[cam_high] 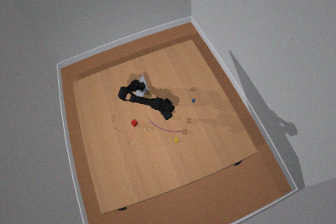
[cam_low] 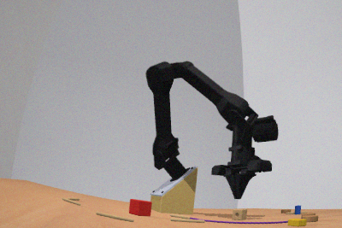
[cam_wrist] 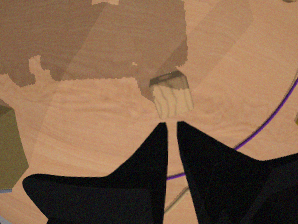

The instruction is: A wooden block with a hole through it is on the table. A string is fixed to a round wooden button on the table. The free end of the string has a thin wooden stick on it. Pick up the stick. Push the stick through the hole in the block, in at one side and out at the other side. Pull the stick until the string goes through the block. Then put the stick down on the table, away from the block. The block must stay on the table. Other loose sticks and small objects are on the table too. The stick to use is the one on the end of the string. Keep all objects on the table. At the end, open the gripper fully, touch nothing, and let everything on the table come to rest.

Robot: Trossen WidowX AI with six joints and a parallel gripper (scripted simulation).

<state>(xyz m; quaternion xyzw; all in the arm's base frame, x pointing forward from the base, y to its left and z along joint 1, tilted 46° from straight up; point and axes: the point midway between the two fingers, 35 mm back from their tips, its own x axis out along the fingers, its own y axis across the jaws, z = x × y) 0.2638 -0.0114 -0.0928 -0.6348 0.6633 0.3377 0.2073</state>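
Now: the wooden block 1 cm to the left of my gripper tip and 5 cm below it. The rest, counted from my gripper tip: yellow piece (23 cm ahead, 1 cm to the right, 5 cm below); then thin wooden stick (5 cm behind, 13 cm to the right, 6 cm below); then round wooden button (20 cm ahead, 8 cm to the left, 5 cm below).
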